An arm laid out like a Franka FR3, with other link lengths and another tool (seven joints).
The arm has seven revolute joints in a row. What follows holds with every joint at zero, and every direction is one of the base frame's. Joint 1 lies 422.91 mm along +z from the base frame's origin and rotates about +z. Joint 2 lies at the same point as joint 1 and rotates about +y. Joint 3 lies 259.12 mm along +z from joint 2 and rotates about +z. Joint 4 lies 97.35 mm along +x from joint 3 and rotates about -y. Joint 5 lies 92.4 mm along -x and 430.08 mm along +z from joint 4 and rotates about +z. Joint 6 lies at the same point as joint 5 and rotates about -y. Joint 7 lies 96.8 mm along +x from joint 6 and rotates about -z. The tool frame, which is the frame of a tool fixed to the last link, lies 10 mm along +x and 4 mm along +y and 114.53 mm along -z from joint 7; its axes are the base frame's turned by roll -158.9, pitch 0 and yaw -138.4 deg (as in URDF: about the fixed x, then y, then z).
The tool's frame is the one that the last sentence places.
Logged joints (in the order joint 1, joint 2, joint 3, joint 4, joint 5, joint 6, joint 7), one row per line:
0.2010, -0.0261, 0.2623, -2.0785, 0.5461, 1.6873, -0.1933
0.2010, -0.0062, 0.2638, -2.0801, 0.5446, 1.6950, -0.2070
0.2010, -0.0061, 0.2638, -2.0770, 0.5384, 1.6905, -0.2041
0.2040, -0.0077, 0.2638, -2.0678, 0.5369, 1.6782, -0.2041
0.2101, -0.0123, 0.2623, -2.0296, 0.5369, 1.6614, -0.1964
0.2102, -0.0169, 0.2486, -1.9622, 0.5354, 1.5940, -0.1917
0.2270, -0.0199, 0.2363, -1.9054, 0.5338, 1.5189, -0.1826
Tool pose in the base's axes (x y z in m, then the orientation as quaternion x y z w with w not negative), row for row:
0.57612, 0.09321, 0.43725, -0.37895, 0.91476, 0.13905, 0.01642
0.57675, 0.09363, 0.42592, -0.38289, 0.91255, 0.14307, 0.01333
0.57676, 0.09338, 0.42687, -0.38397, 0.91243, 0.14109, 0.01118
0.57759, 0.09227, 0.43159, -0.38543, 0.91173, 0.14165, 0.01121
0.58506, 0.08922, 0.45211, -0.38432, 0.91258, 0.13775, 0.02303
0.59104, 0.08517, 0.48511, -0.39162, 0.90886, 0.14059, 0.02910
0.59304, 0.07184, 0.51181, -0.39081, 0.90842, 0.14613, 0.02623
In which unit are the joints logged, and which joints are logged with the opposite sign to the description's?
The joints are logged in radians. Opposite sign: joint 1.
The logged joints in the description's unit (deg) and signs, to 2 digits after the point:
-11.52, -1.50, 15.03, -119.09, 31.29, 96.68, -11.08
-11.52, -0.36, 15.11, -119.18, 31.20, 97.12, -11.86
-11.52, -0.35, 15.11, -119.00, 30.85, 96.86, -11.69
-11.69, -0.44, 15.11, -118.48, 30.76, 96.15, -11.69
-12.04, -0.70, 15.03, -116.29, 30.76, 95.19, -11.25
-12.04, -0.97, 14.24, -112.43, 30.68, 91.33, -10.98
-13.01, -1.14, 13.54, -109.17, 30.58, 87.03, -10.46

